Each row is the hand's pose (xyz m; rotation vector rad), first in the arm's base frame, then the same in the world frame.
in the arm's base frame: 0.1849 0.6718 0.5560 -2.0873 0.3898 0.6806
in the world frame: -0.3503 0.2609 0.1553 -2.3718 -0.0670 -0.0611
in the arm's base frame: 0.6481 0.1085 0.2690 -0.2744 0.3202 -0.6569
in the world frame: 0.2098 -0.2518 0.3492 -0.2174 -0.4287 -0.6337
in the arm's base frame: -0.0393 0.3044 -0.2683 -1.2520 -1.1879 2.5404
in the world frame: 0.0321 -0.2419 -0.5271 1.8264 0.9057 -1.8847
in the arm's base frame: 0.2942 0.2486 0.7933 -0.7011 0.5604 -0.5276
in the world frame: -0.4056 -0.1044 0.4882 -0.6614 -0.1865 -0.6810
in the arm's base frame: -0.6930 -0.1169 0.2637 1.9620 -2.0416 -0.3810
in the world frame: -0.7931 -0.6914 -0.4572 -2.1570 2.0909 -0.5564
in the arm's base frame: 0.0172 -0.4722 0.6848 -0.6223 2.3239 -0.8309
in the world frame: -0.5160 -0.8686 0.3794 -0.4324 1.5781 -1.0181
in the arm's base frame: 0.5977 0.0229 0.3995 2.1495 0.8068 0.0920
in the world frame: 0.0900 -0.3268 0.4323 1.7148 0.4876 0.7555
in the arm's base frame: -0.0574 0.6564 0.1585 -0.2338 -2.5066 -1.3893
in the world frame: -0.2739 0.1548 -0.2918 -0.3572 2.5761 1.1172
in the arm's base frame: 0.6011 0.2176 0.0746 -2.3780 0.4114 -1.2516
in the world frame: 0.2967 -0.1780 0.1520 -1.8777 -0.0588 -2.0081
